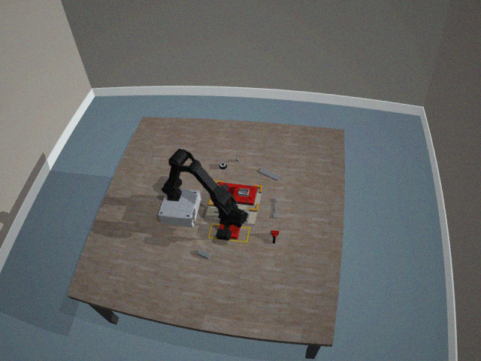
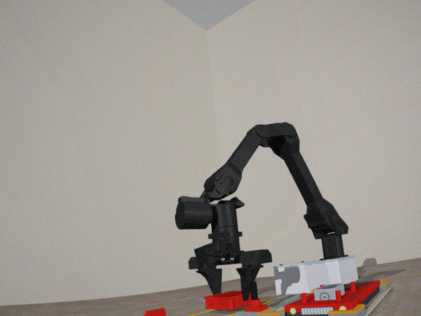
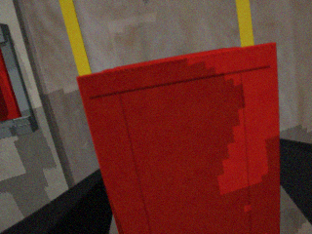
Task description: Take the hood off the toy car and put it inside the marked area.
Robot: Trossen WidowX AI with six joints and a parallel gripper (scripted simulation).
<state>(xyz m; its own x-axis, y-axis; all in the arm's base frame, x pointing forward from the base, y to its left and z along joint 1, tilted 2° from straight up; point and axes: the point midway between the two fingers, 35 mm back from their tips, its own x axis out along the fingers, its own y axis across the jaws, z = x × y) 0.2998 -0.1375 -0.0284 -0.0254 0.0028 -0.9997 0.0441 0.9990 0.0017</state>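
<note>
Right now the red hood is 1 cm above my gripper tip. Round my gripper tip: black wheel: 41 cm to the left, 11 cm behind, 1 cm below.
</note>
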